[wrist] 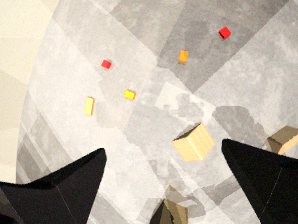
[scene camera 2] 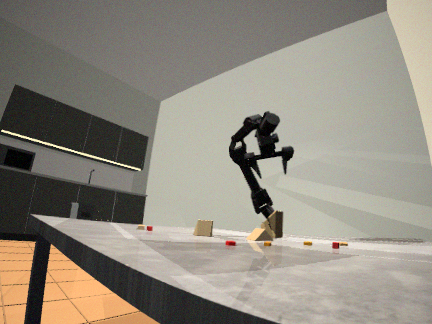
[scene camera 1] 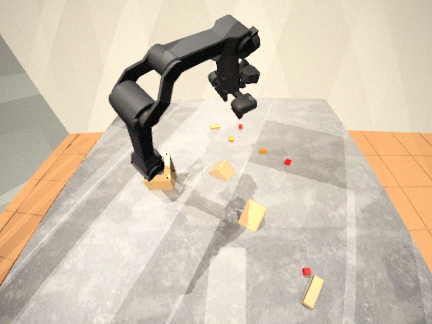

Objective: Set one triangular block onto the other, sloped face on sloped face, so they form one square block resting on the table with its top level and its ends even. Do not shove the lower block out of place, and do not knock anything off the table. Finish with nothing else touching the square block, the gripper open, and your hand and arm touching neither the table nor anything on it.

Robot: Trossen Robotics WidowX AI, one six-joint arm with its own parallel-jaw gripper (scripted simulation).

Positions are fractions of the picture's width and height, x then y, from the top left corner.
Labels:
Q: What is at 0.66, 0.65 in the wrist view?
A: A tan triangular block.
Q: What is my gripper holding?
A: Nothing.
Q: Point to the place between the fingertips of my gripper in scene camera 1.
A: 0.54, 0.34

